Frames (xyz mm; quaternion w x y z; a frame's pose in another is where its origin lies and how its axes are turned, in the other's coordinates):
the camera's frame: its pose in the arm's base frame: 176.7 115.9 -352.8 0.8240 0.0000 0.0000 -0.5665
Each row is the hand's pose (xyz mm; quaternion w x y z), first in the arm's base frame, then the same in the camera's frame.
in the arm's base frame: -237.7 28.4 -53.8 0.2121 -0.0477 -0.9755 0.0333
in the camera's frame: -66.7 -418.3 299.0 0.1559 0.5133 -0.8309 0.1476
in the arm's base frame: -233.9 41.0 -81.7 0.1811 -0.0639 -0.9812 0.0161
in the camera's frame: -77.1 -410.2 271.1 0.1401 0.5032 -0.8448 0.1159
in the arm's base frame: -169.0 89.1 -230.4 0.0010 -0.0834 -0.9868 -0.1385
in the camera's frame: -98.8 -332.4 122.4 0.0793 0.4903 -0.8605 -0.1136
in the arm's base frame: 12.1 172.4 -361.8 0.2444 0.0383 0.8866 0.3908
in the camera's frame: -111.7 -133.5 -9.0 0.0200 0.4707 -0.7523 -0.4605
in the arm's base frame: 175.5 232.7 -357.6 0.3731 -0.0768 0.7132 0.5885
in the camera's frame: -109.5 40.7 -4.8 0.0260 0.4673 -0.5442 -0.6963
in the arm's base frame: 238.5 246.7 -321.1 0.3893 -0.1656 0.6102 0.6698
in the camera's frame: -100.0 104.5 31.7 0.0587 0.4822 -0.4090 -0.7725
